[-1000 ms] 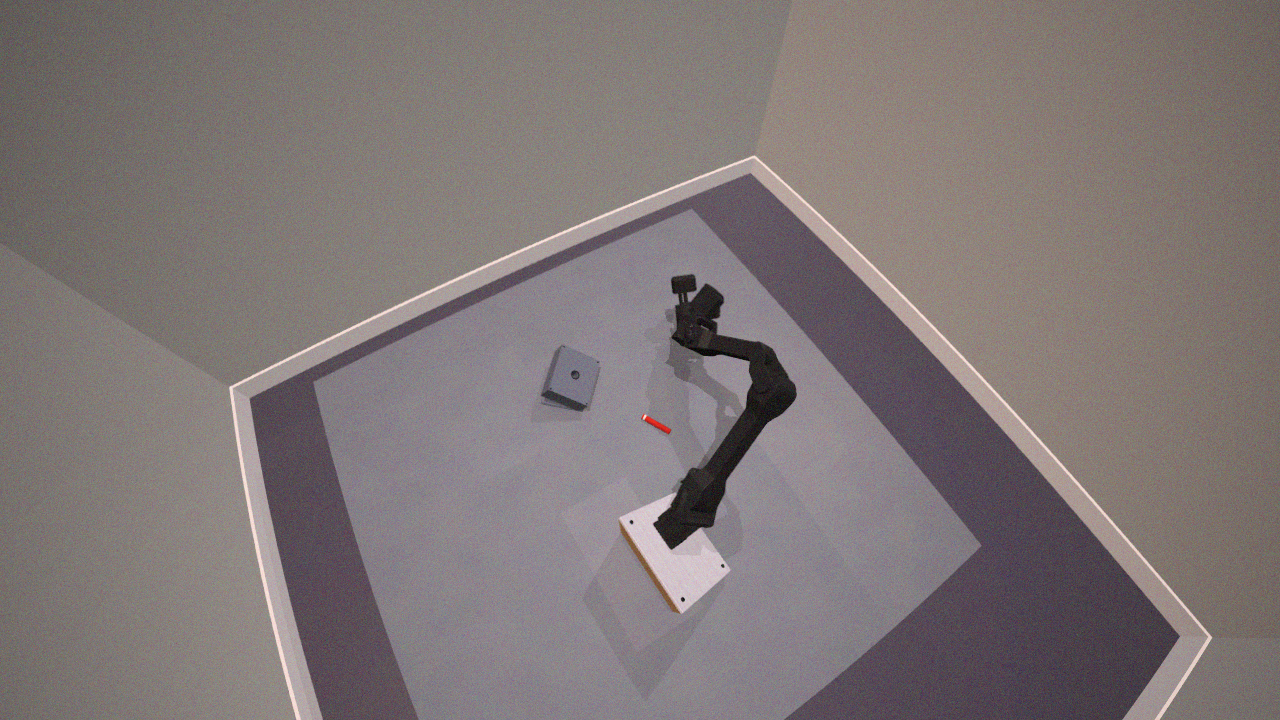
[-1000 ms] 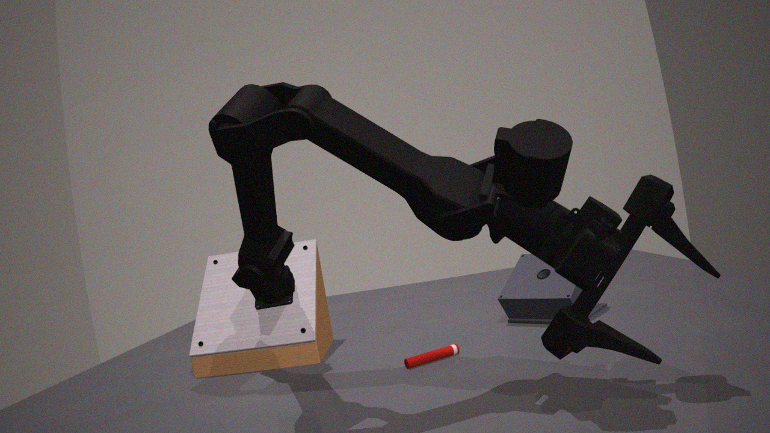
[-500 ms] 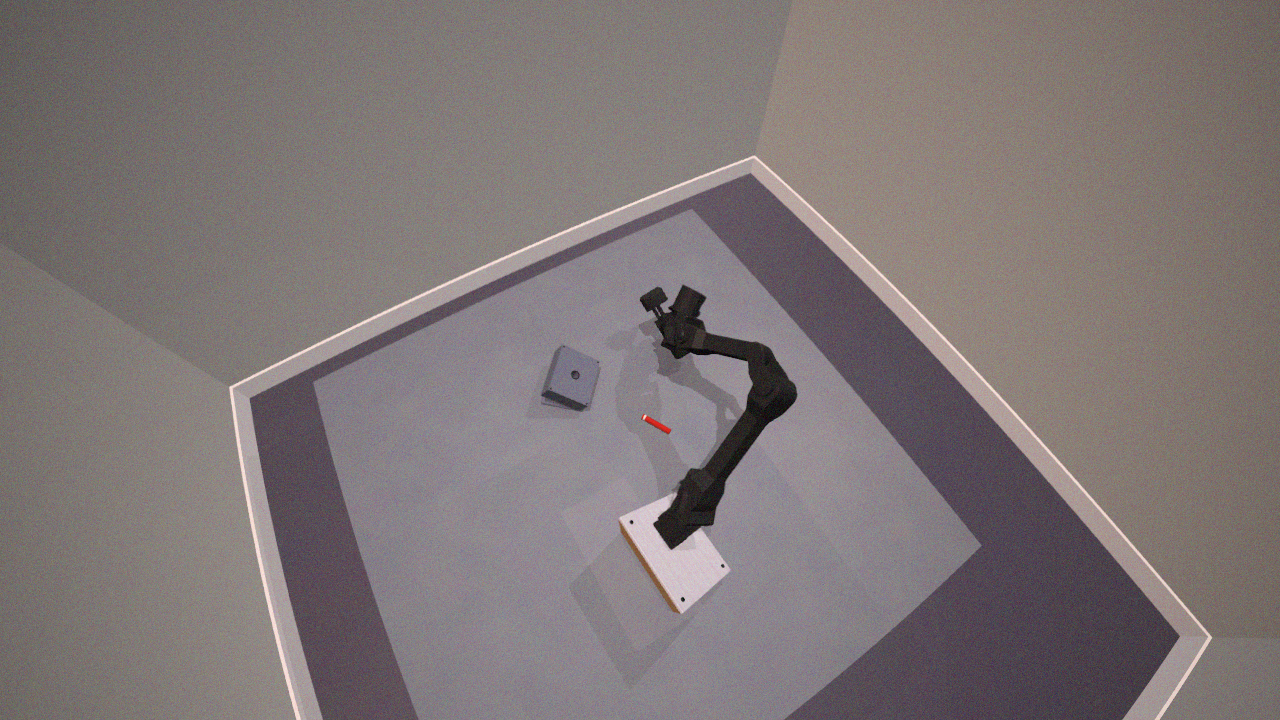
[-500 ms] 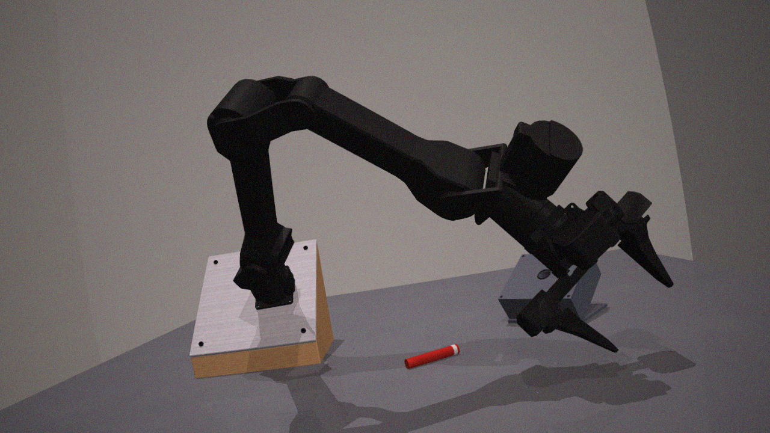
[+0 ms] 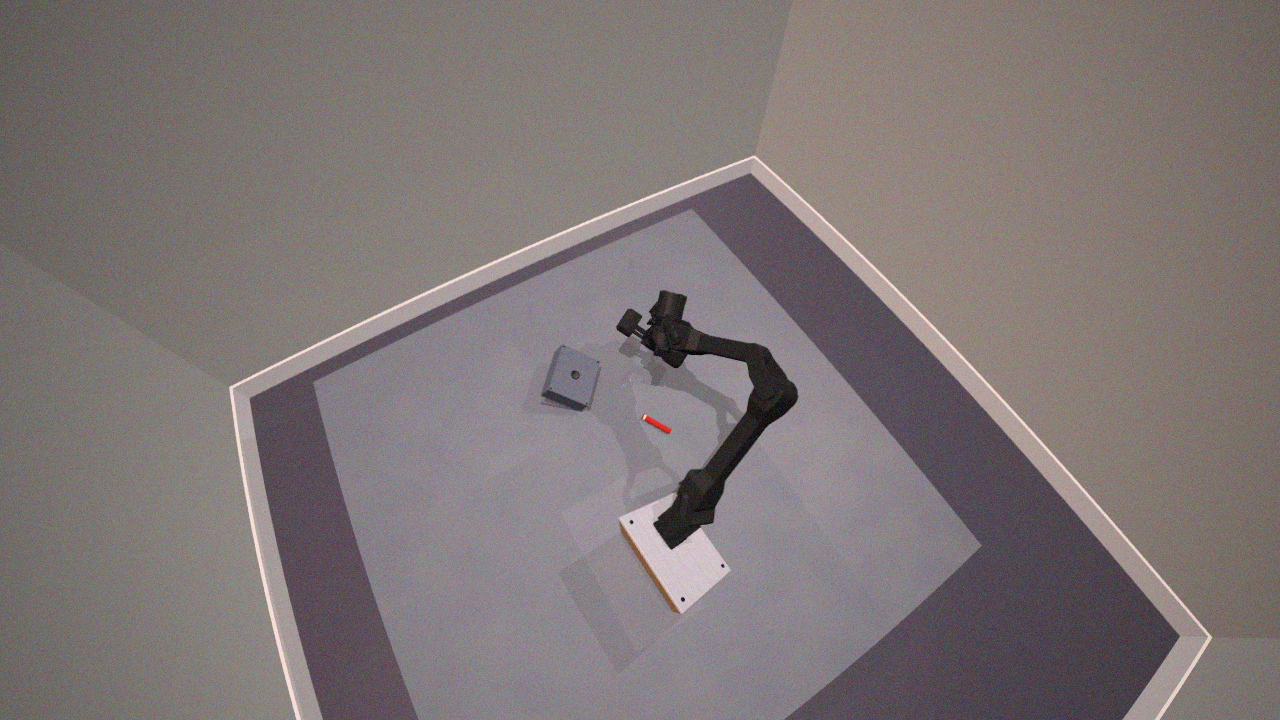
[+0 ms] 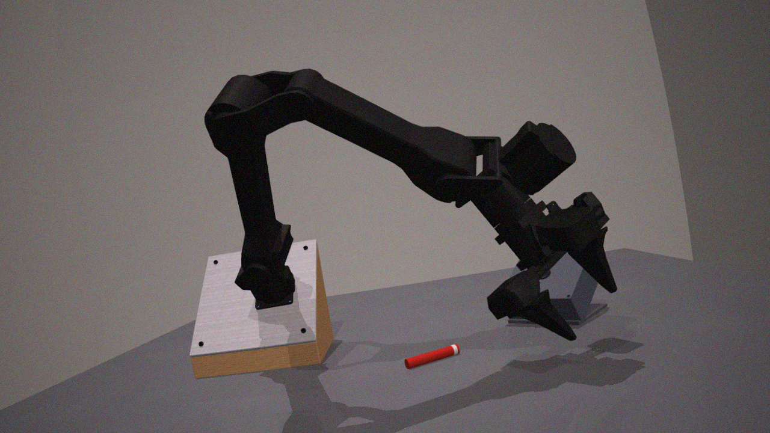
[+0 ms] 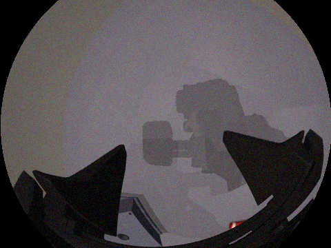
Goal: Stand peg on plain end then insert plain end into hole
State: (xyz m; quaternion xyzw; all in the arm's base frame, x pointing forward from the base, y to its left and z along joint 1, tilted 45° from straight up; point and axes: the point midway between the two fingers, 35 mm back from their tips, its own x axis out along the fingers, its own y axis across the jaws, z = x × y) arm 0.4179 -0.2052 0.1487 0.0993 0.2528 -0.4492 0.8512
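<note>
Now: gripper tip 180 mm past the red peg, 110 mm to the right of it and 50 mm above it. Round my gripper tip: grey sloped panel (20 mm ahead, 230 mm to the left).
</note>
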